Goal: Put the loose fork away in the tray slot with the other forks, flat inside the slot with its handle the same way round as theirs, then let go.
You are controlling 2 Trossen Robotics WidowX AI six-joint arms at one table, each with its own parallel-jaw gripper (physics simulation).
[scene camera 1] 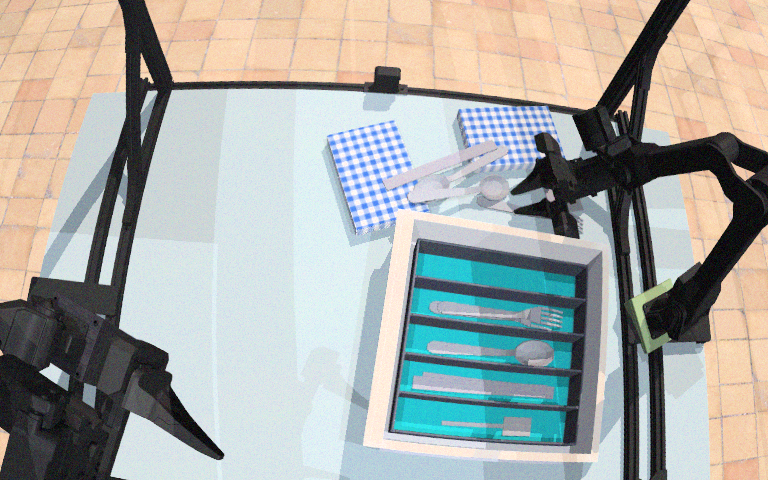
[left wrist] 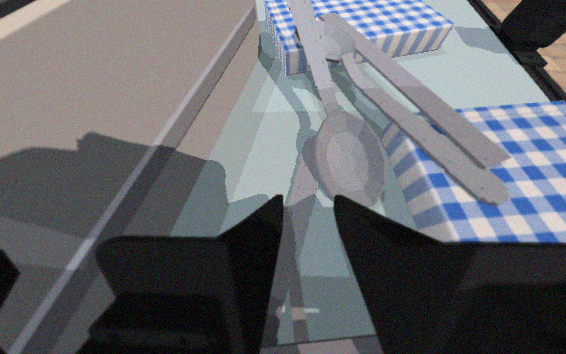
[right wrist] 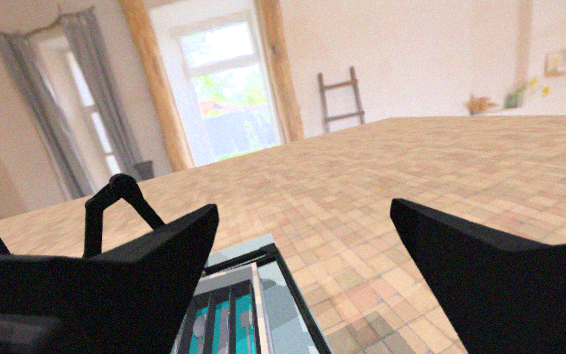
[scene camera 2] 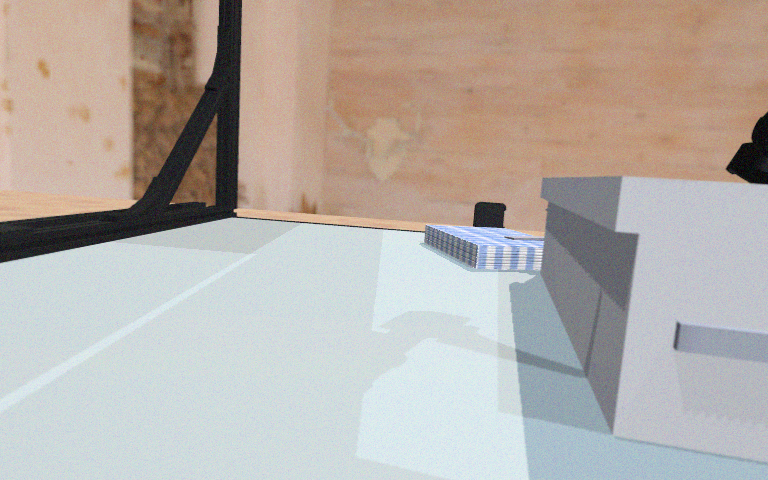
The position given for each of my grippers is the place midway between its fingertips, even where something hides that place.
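You'd find my right gripper (right wrist: 304,209) open, and that gripper holds nothing. My left gripper (scene camera 1: 513,202) is in view too, and it also shows at (left wrist: 308,201). There's a cutlery tray (scene camera 1: 440,271) as well, and I can see that tray (right wrist: 239,297) from the right wrist as well.
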